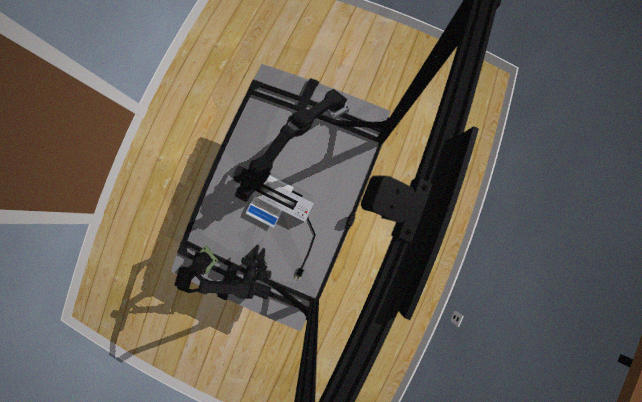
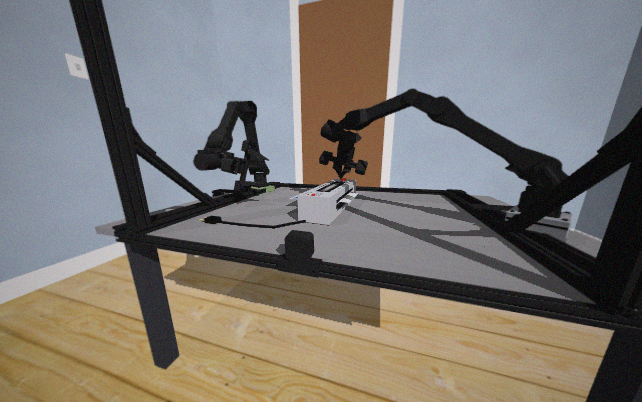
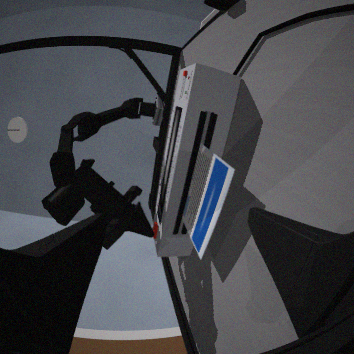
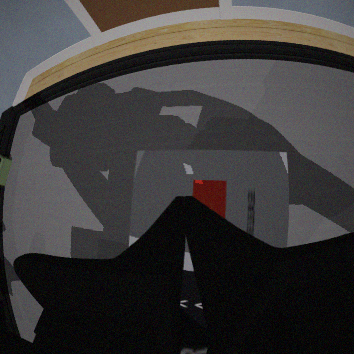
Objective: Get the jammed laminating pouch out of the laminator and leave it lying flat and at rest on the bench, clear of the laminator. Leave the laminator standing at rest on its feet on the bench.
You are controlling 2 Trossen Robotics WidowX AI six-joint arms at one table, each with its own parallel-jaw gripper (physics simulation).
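Pixels of known places: left gripper, fingertip midpoint: [image 1: 261, 246] [image 2: 266, 172] [image 3: 177, 219]; right gripper, fingertip midpoint: [image 1: 243, 182] [image 2: 340, 178] [image 3: 152, 235] [image 4: 183, 203]; left arm's base, origin of the base link: [image 1: 204, 260] [image 2: 260, 186]; right arm's base, origin of the base link: [image 1: 335, 104] [image 2: 539, 212] [image 3: 154, 109].
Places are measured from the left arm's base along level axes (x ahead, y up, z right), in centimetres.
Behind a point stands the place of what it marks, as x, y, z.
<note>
The grey-white laminator [image 1: 285, 201] @(50.0, 5.5, 9.7) [image 2: 324, 201] @(57.3, 4.3, 20.2) [image 3: 211, 102] @(47.9, 1.8, 17.5) [image 4: 253, 168] @(45.4, 5.5, -14.2) stands on its feet near the middle of the grey bench [image 1: 343, 167] @(81.7, -2.6, 17.3) [image 2: 399, 235] @(75.9, -2.5, 14.4). The pouch [image 1: 262, 214] @(37.6, 1.3, 5.5) [image 3: 210, 204] @(37.3, 1.3, 6.9), blue with a white border, sticks out of the slot on the side facing the left arm. My right gripper [image 1: 248, 191] @(42.4, 6.3, -10.9) [image 2: 342, 175] @(42.4, 6.3, -10.9) [image 4: 183, 203] @(42.4, 6.3, -10.9) is shut and empty, its tips at the red release button [image 4: 210, 194] @(43.5, 6.1, -11.9) [image 3: 155, 230] @(43.1, 5.8, -10.0) on the laminator's top end. My left gripper [image 1: 256, 251] @(28.2, 10.2, 16.7) [image 2: 259, 169] @(28.2, 10.2, 16.7) [image 3: 177, 219] @(28.2, 10.2, 16.7) is open and empty, well short of the pouch.
The laminator's black power cord [image 1: 311, 243] @(44.0, -2.0, 32.0) [image 2: 252, 224] @(42.6, -1.8, 33.1) trails over the bench to its plug [image 1: 298, 273] @(29.1, -1.1, 37.7) [image 2: 212, 219] @(31.4, -1.2, 38.6). A green piece [image 1: 208, 257] @(3.5, 3.1, 1.0) [image 2: 263, 187] @(4.7, 0.0, 1.7) sits at the left arm's base. A black block [image 2: 299, 245] @(66.0, 1.3, 38.8) sits on the front rail.
</note>
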